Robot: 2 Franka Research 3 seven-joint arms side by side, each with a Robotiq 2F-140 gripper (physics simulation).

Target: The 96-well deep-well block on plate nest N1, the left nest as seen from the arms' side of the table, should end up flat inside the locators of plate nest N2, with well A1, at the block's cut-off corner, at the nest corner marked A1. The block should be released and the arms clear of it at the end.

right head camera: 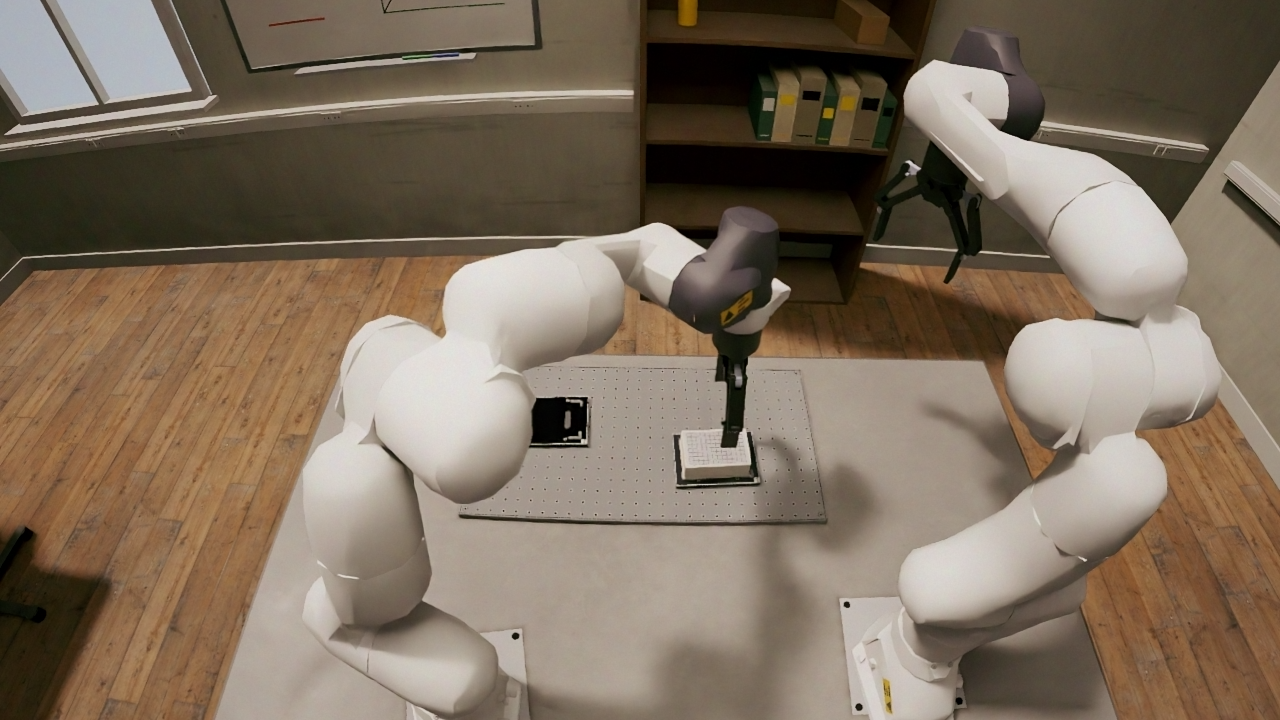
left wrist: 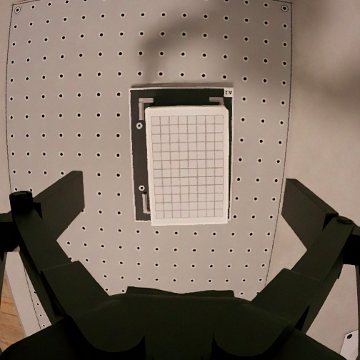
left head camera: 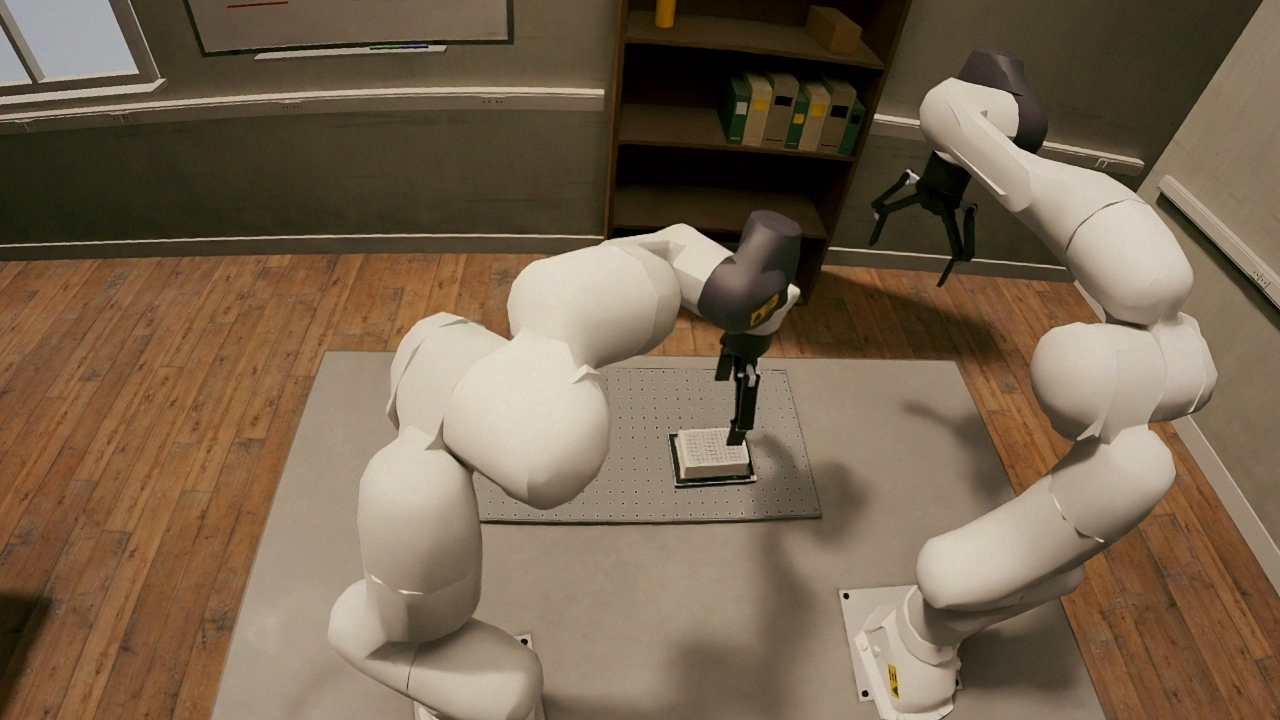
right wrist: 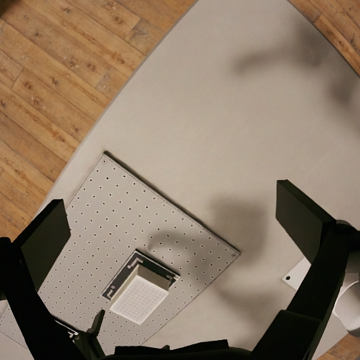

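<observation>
The white deep-well block stands upright on the right-hand nest, N2. Its cut-off corner is at the corner marked A1. It looks level; its base inside the locators is hidden, so I cannot tell if it is fully seated. The dark nest N1 holds no block in its visible part; the left arm hides the rest. My left gripper is open above the block, fingers apart from it. My right gripper is open, raised far off at the right.
Both nests stand on a perforated board on the grey table. The left arm reaches over the board's left part. A bookshelf stands behind the table.
</observation>
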